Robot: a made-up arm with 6 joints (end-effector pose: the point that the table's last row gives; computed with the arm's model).
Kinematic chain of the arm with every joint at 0, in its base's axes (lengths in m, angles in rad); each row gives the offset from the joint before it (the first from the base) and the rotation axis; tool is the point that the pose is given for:
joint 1: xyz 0 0 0.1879 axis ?
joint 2: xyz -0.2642 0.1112 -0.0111 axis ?
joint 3: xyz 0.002 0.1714 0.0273 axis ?
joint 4: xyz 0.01 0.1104 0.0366 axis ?
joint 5: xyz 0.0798 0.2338 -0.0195 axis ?
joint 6: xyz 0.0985 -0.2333 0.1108 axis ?
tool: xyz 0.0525 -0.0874 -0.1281
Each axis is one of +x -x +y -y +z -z.
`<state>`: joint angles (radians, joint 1 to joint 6).
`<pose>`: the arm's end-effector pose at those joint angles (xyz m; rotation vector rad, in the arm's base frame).
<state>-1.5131 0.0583 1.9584 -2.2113 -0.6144 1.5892</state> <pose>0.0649 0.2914 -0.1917 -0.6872 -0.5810 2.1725</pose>
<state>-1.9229 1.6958 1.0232 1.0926 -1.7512 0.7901</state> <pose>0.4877 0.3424 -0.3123 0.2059 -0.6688 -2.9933</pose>
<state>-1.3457 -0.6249 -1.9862 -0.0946 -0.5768 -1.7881</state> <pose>-0.3206 0.0657 -0.0772 -0.3933 -0.7568 -2.4702</pose>
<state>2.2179 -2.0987 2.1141 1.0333 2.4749 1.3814</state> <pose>0.5886 0.2572 0.8119 -0.2860 -0.7116 2.1950</pose>
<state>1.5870 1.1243 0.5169 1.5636 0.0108 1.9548</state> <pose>-0.2166 0.2346 0.3773 1.0191 -0.7441 0.6481</pose>
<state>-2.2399 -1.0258 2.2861 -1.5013 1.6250 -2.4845</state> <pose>0.3343 -0.4449 -0.2036 -0.2328 -2.2479 -0.6758</pose>
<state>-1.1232 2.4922 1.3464 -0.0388 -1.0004 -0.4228</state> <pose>-0.0159 0.0646 -0.1171 -2.3131 -0.3011 -0.6738</pose>
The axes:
joint 1: +y
joint 2: -x
joint 3: +z
joint 4: +y
joint 5: +z
joint 6: +y

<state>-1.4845 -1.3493 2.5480 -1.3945 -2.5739 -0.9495</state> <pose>0.2995 0.2529 -0.2933 1.5288 -0.4959 1.2298</pose>
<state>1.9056 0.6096 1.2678 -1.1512 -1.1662 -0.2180</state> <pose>-0.0513 0.1982 0.5478 0.4352 1.3085 -0.3452</pose>
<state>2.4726 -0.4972 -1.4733 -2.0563 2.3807 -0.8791</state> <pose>-0.1810 0.3336 -0.3255 0.9649 1.6748 1.6829</pose>
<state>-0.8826 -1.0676 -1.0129 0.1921 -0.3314 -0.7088</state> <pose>-0.1211 0.0560 0.0489 1.0197 -0.4218 -0.9853</pose>
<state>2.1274 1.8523 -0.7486 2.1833 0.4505 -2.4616</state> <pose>-0.0405 -0.2934 0.4331 -0.9419 0.5904 1.0191</pose>
